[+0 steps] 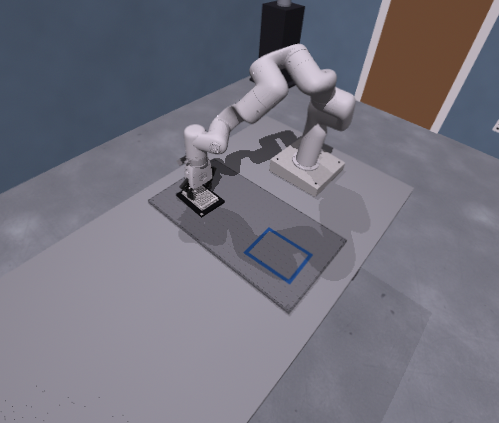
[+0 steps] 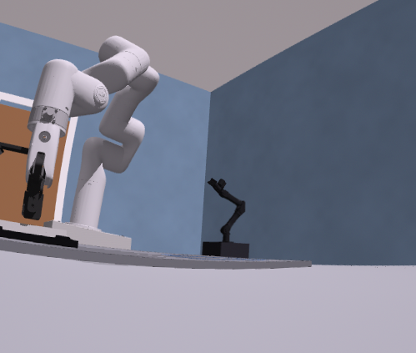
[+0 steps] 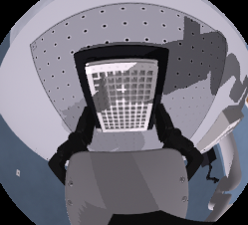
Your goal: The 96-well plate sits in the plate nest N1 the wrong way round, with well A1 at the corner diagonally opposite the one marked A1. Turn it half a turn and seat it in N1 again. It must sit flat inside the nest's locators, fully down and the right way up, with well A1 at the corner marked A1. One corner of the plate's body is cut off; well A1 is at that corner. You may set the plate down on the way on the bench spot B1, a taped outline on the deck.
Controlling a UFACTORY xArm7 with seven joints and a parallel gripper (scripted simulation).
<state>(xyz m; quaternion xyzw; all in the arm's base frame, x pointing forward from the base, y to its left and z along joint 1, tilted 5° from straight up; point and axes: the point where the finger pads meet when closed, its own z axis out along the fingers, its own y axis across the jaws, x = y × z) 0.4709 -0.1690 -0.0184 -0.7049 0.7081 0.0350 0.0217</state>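
Now: the white 96-well plate 30 mm below my hand. Round my hand: black plate nest N1: 40 mm below.
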